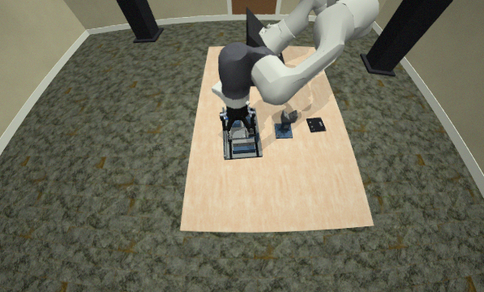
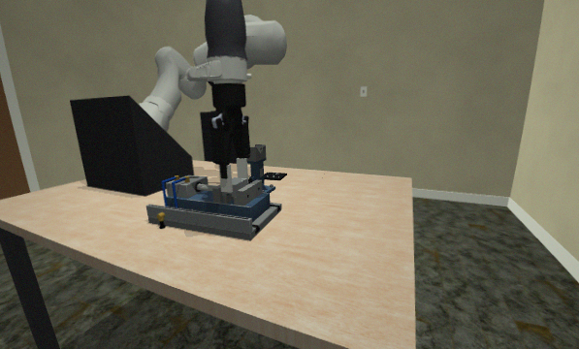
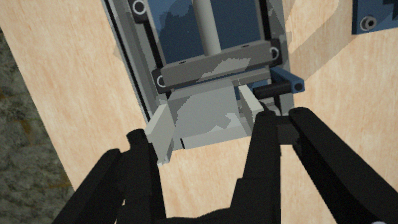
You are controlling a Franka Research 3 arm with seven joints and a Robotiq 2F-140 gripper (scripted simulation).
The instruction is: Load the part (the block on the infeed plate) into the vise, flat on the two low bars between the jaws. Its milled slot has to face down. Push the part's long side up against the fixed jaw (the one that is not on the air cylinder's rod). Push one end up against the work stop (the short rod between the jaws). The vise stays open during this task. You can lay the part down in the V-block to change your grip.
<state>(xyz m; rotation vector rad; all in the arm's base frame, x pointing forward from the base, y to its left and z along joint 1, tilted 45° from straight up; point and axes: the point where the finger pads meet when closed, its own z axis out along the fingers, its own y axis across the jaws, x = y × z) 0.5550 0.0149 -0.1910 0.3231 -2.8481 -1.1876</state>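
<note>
Right now the grey part is 3 cm below my hand. Also, from my hand: work stop 1 cm behind, 6 cm to the left, 3 cm below; then moving jaw 4 cm behind, 1 cm to the left, 4 cm below; then fixed jaw 3 cm ahead, 2 cm to the left, 4 cm below.
</note>
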